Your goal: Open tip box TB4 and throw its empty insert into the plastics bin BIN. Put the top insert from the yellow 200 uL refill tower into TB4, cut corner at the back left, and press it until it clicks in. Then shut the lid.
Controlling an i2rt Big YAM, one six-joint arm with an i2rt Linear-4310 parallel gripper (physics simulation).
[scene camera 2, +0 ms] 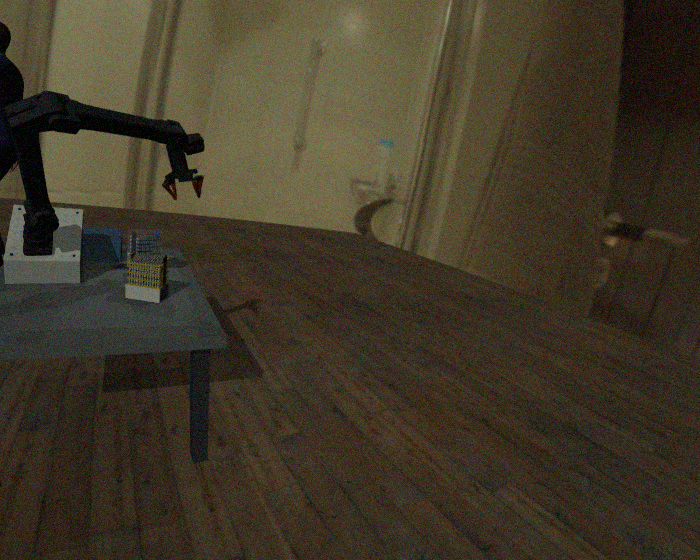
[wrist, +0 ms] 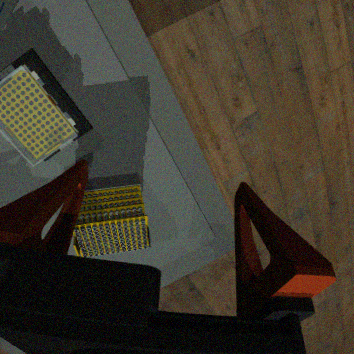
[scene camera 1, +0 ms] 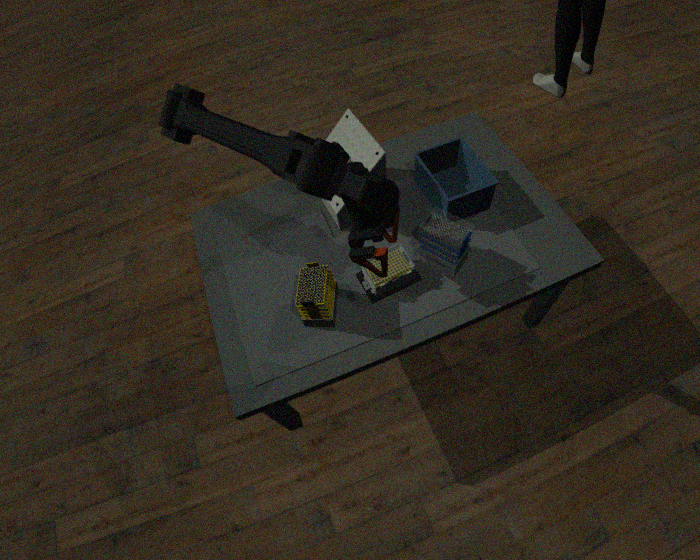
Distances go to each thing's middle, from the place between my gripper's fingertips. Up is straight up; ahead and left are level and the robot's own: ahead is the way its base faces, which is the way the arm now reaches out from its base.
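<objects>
Blue bin (scene camera 1: 452, 177): far behind my hand, far to the left of it and far below it.
</objects>
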